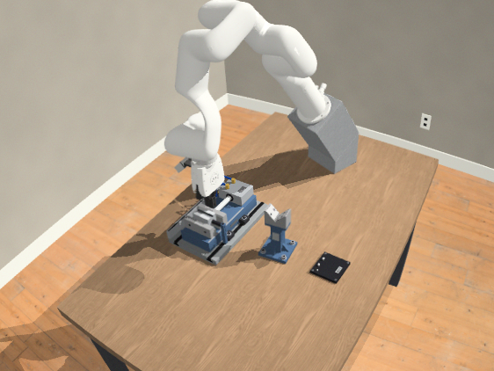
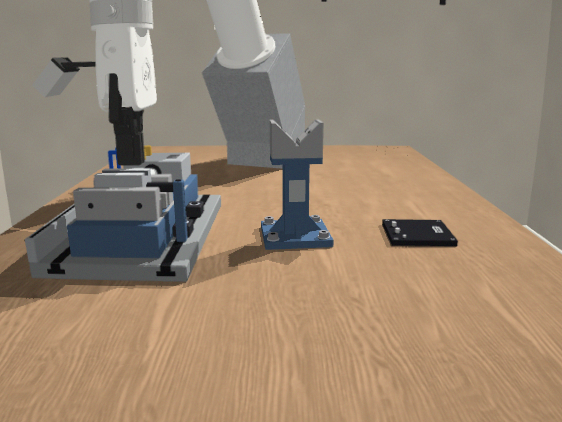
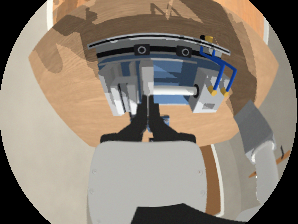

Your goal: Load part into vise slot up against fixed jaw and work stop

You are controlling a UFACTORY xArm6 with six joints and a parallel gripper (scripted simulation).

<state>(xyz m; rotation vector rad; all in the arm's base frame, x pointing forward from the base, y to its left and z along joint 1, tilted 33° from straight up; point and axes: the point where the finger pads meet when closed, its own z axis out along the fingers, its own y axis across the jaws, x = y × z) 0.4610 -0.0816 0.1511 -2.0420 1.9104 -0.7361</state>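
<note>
My hand is 4 cm short of the part and 3 cm above it. Also, from my hand: black stop rod (5 cm to the left, 4 cm below, 3 cm ahead); cylinder rod (5 cm below, 5 cm behind); moving jaw (5 cm below).
</note>
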